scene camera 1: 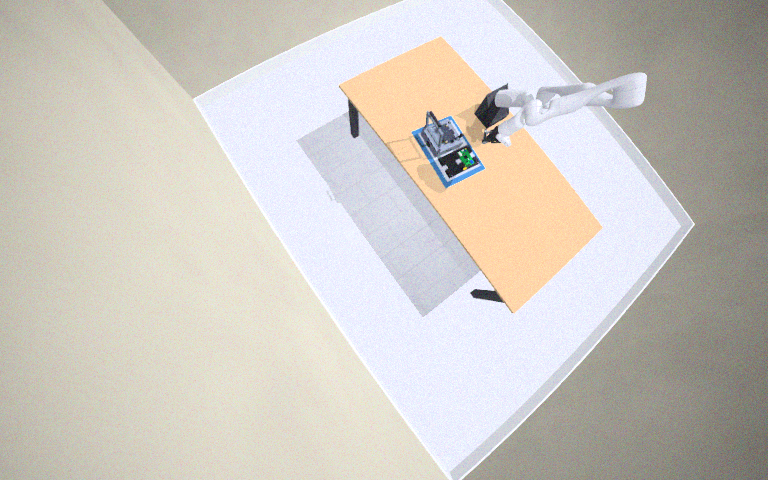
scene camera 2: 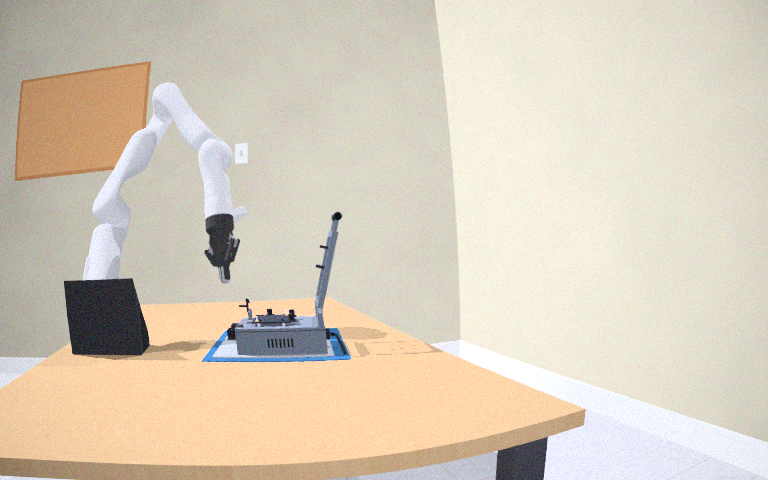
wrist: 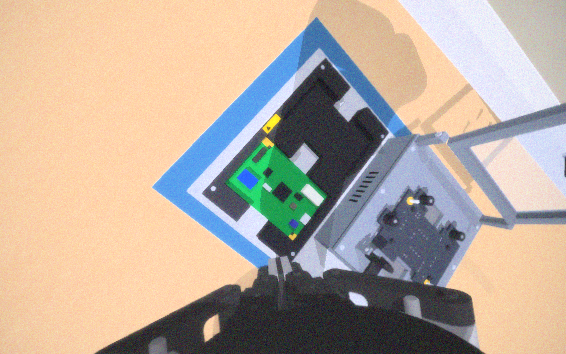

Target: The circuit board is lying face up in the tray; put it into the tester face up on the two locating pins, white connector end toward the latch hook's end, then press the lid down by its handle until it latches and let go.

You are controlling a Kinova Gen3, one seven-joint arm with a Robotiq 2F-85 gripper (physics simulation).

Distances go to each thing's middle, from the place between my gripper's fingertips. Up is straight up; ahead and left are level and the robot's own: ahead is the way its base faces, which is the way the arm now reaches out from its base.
Labels:
I see my gripper 110 mm above the green circuit board [wrist: 268, 180], 60 mm short of it and 10 mm to the left of it. The rest, counted from my hand: lid [scene camera 2: 330, 246] (220 mm to the right, 190 mm ahead, 50 mm above); plate with black pins [wrist: 405, 233] (190 mm to the right, 80 mm ahead, 70 mm below).

